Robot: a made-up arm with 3 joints.
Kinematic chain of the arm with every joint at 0, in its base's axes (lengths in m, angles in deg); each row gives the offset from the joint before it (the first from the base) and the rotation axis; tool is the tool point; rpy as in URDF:
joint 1: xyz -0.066 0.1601 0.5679 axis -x
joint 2: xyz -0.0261 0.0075 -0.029 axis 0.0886 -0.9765 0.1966
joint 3: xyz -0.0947 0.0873 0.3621 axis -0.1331 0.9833 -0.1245
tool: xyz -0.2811 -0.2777 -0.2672 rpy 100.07 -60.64 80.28
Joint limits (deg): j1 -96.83..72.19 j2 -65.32..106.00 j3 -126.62..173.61
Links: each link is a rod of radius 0.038 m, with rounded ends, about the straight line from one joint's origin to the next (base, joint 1, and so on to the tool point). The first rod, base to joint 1, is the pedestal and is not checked.
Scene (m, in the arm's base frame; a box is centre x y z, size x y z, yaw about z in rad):
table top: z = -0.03
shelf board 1: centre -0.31 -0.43 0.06 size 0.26 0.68 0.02 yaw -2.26
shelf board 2: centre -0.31 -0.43 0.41 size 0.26 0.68 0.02 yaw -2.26
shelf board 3: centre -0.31 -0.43 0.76 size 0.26 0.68 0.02 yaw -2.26
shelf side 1: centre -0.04 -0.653 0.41 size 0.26 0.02 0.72 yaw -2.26
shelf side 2: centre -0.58 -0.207 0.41 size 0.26 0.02 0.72 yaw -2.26
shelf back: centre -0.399 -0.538 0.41 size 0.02 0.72 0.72 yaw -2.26
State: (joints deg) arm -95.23 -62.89 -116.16
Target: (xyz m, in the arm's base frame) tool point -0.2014 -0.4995 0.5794
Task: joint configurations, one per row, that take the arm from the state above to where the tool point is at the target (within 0.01 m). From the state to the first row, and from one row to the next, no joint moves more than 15 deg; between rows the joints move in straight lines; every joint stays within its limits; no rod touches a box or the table.
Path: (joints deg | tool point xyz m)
1: -94.18 -60.87 -101.94 | 0.1583 0.3534 0.4316
2: -93.13 -58.84 -87.71 | 0.0593 0.3238 0.4258
3: -92.08 -56.82 -73.49 | -0.0343 0.2758 0.4223
4: -91.03 -54.79 -59.27 | -0.1186 0.2111 0.4221
5: -89.98 -52.77 -45.04 | -0.1904 0.1322 0.4261
6: -88.93 -50.75 -30.82 | -0.2466 0.0425 0.4348
7: -87.88 -48.72 -16.60 | -0.2854 -0.0543 0.4485
8: -86.83 -46.70 -2.37 | -0.3053 -0.1542 0.4673
9: -85.78 -44.67 11.85 | -0.3060 -0.2527 0.4906
10: -84.73 -42.65 26.07 | -0.2879 -0.3457 0.5178
11: -83.68 -40.63 40.29 | -0.2523 -0.4291 0.5478
12: -82.63 -38.60 54.52 | -0.2014 -0.4995 0.5793

